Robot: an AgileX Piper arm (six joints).
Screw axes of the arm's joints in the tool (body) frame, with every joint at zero. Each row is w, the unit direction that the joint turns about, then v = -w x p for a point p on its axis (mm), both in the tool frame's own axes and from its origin. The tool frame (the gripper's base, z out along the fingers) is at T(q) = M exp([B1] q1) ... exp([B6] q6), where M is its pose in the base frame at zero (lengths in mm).
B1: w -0.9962 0 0.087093 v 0 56.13 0
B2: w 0 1 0 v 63.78 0 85.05
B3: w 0 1 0 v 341.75 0 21.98
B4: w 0 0 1 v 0 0 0
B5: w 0 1 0 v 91 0 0
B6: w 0 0 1 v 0 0 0
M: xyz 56.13 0 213.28 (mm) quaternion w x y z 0.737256 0 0.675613 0
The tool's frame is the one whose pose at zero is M.
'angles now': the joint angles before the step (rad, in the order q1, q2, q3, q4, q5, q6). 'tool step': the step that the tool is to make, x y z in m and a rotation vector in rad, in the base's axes. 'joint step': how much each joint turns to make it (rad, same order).
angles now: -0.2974 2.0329 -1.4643 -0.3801 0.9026 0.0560
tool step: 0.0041 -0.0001 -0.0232 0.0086 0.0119 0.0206
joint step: 0.0008 0.0487 0.0155 -0.0062 -0.0540 0.0009
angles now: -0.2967 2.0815 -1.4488 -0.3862 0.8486 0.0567
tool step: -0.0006 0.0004 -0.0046 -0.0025 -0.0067 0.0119
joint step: 0.0000 0.0025 0.0167 -0.0074 -0.0281 0.0012
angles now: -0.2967 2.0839 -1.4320 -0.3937 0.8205 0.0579
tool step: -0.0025 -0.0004 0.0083 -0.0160 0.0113 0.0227
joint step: 0.0001 -0.0202 0.0001 -0.0105 0.0204 -0.0256
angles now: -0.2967 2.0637 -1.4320 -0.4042 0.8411 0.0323
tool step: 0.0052 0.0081 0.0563 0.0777 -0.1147 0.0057
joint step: -0.0001 -0.0894 -0.0920 0.1608 0.0728 -0.1037
